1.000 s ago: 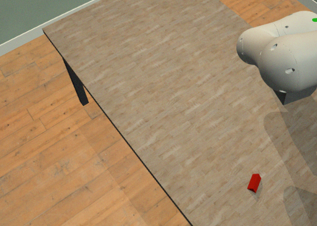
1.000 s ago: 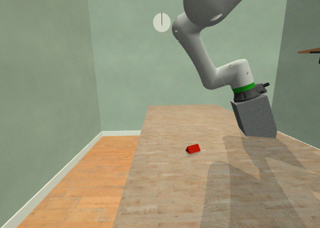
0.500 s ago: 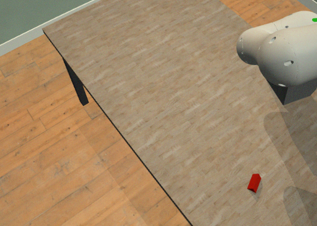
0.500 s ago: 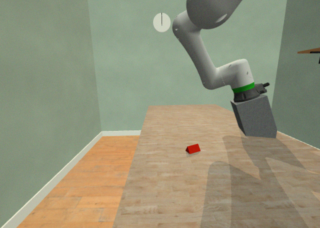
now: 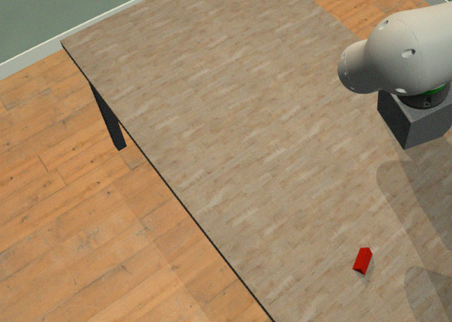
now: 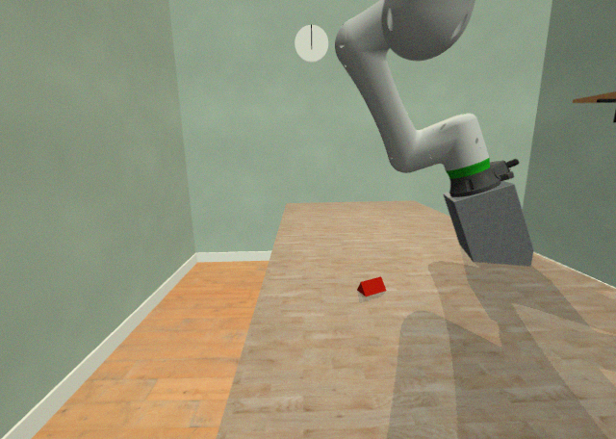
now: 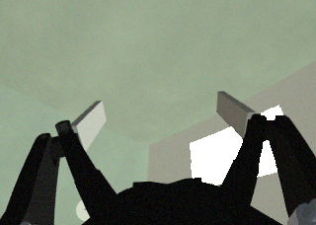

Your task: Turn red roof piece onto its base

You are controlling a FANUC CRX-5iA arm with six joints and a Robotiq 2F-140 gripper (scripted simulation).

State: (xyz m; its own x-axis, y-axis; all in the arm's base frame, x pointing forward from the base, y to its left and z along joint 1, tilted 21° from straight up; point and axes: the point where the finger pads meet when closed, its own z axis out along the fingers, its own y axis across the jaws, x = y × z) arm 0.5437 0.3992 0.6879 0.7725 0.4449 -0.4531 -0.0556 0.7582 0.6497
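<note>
My gripper is now 74 cm above the red roof piece, 32 cm past it and 11 cm to the left of it.
</note>
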